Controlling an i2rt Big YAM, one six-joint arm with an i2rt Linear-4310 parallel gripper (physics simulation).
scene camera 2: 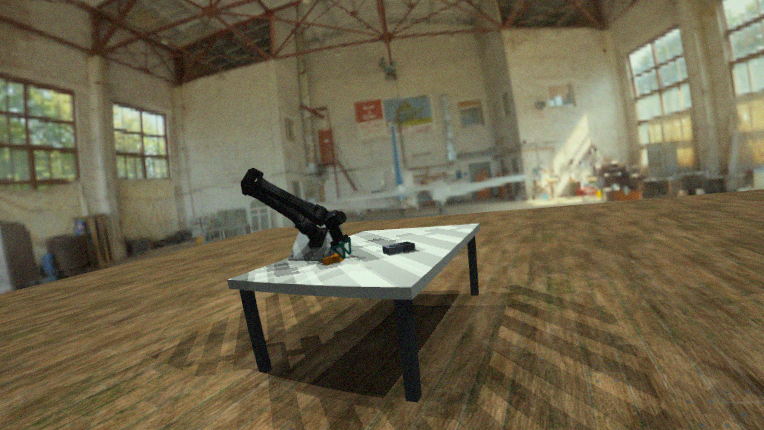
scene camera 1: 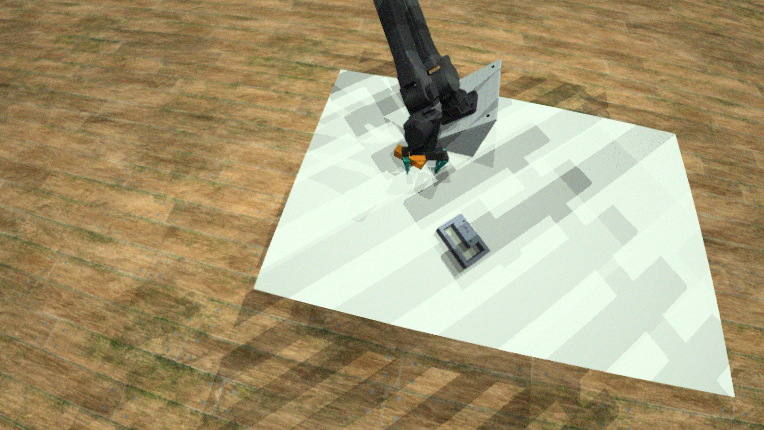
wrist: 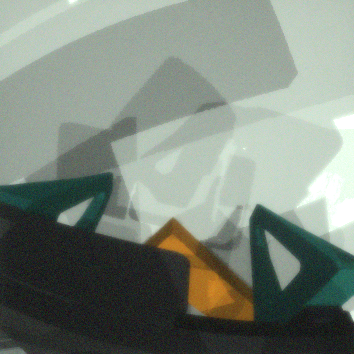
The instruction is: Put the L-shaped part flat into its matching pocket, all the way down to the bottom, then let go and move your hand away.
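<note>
The orange L-shaped part lies on the table near the arm's base. In the wrist view it shows at the bottom, partly hidden by the dark gripper body, with one corner pointing up between the fingers. My gripper is open with nothing between its teal fingertips. It is low over the table, right beside the part, and partly covers it in scene camera 1. The blue-grey block with the L-shaped pocket sits apart, toward the table's middle. Its pocket shows pale inside.
The white table carries patchy shadows. A grey angled plate stands behind the gripper by the arm. The table's left edge is on the part's side in scene camera 1, and wooden floor surrounds the table.
</note>
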